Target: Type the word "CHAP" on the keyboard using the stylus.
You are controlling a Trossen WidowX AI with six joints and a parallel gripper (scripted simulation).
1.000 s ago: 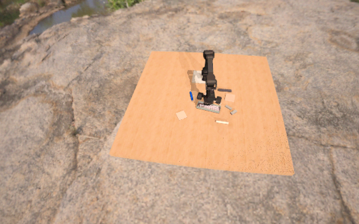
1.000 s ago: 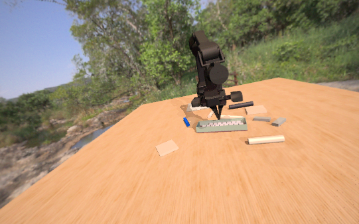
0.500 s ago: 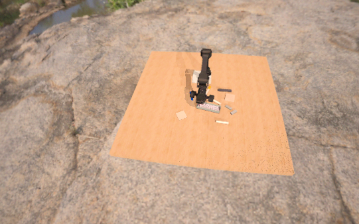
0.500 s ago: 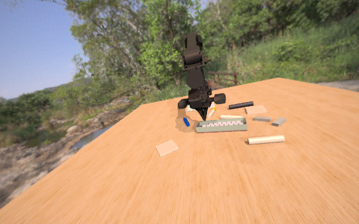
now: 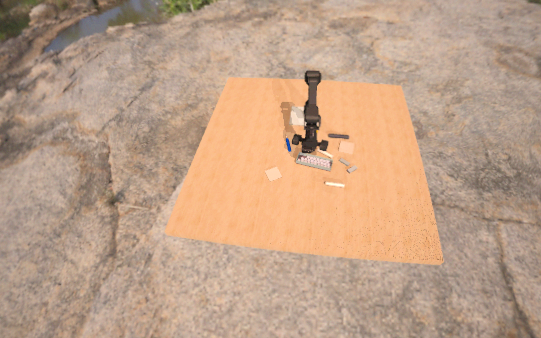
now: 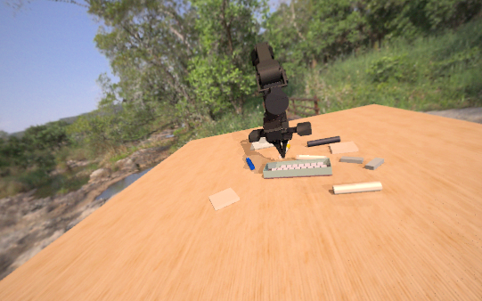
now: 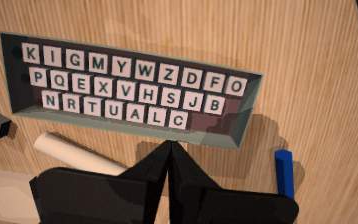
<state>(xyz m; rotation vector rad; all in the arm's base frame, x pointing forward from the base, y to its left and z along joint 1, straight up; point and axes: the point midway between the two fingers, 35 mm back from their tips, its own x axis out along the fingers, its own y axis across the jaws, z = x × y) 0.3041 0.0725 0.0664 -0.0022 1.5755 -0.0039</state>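
The blue stylus is 80 mm behind my gripper tip, 150 mm to the right of it and 30 mm below it. The rest, counted from my gripper tip: grey stylus tip (110 mm behind, 170 mm to the right, 30 mm below); then yellow-tipped marker (160 mm behind, 20 mm to the right, 30 mm below); then black cylinder (200 mm behind, 130 mm to the left, 30 mm below).
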